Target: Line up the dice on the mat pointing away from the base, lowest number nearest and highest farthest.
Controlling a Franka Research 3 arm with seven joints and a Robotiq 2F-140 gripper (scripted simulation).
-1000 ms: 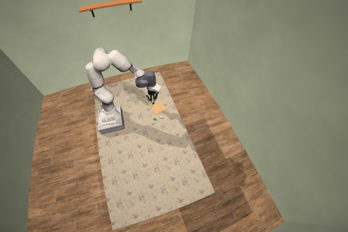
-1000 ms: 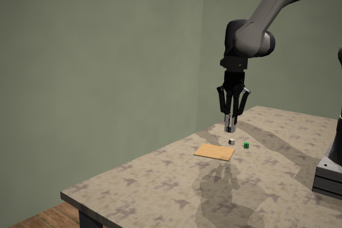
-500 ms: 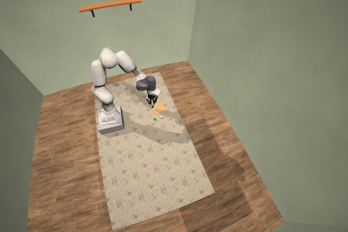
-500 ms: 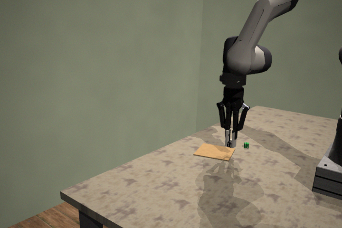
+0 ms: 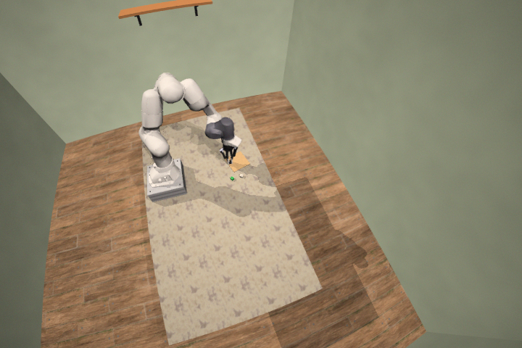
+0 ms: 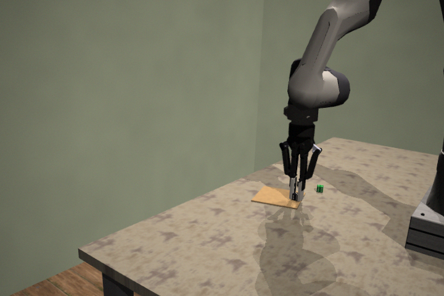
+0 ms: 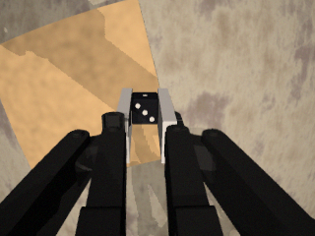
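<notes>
Right now the black die is 30 mm below my hand. The rest, counted from my hand: tan mat: 60 mm ahead, 40 mm below; then green die: 30 mm behind, 140 mm to the right, 30 mm below; then white die: 40 mm ahead, 140 mm to the right, 30 mm below.
</notes>
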